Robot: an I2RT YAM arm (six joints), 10 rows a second.
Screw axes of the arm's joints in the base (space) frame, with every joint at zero. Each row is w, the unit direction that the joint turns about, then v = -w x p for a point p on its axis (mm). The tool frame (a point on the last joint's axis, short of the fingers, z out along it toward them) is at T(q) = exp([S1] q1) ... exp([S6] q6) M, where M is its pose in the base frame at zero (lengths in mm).
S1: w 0 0 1 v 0.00 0.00 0.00
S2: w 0 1 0 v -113.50 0.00 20.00
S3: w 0 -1 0 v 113.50 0.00 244.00
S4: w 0 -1 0 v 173.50 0.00 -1.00
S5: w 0 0 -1 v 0.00 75.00 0.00
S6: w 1 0 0 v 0.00 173.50 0.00
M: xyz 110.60 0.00 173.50 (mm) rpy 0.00 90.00 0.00 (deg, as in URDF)
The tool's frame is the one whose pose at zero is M.
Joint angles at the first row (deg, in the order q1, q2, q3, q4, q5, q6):
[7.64, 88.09, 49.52, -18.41, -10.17, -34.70]
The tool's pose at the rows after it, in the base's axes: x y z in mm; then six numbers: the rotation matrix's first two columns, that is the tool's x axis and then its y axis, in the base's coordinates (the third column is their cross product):
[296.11, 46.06, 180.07, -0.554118, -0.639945, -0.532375, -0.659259, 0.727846, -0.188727]
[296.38, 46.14, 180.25, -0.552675, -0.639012, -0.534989, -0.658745, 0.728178, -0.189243]
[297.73, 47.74, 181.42, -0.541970, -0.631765, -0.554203, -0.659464, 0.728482, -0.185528]
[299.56, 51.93, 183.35, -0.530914, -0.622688, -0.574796, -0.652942, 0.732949, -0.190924]
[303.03, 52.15, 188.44, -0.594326, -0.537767, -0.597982, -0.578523, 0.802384, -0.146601]
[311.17, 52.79, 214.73, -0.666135, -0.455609, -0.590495, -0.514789, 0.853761, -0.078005]
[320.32, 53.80, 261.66, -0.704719, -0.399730, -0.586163, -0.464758, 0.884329, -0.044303]
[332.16, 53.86, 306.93, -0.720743, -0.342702, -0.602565, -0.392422, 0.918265, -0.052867]
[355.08, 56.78, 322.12, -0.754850, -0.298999, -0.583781, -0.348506, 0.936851, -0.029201]
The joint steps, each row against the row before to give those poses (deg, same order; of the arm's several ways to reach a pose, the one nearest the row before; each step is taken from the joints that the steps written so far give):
[0.00, 0.00, 0.00, 0.02, 0.00, -0.02]
[0.00, 0.01, 0.00, 0.17, -0.07, 0.04]
[0.17, -0.01, 0.00, 1.03, -0.81, 0.44]
[0.75, -0.02, 0.02, 1.57, 0.07, 1.09]
[0.06, 0.00, 1.00, 0.03, 1.07, 6.45]
[-0.08, 0.00, 6.78, -8.24, 0.17, 5.79]
[0.00, 0.05, 11.06, -11.46, 0.59, 3.79]
[0.00, 1.74, 11.61, -8.09, 2.76, 3.62]
[0.00, 5.88, 10.00, -5.48, 0.83, 2.87]

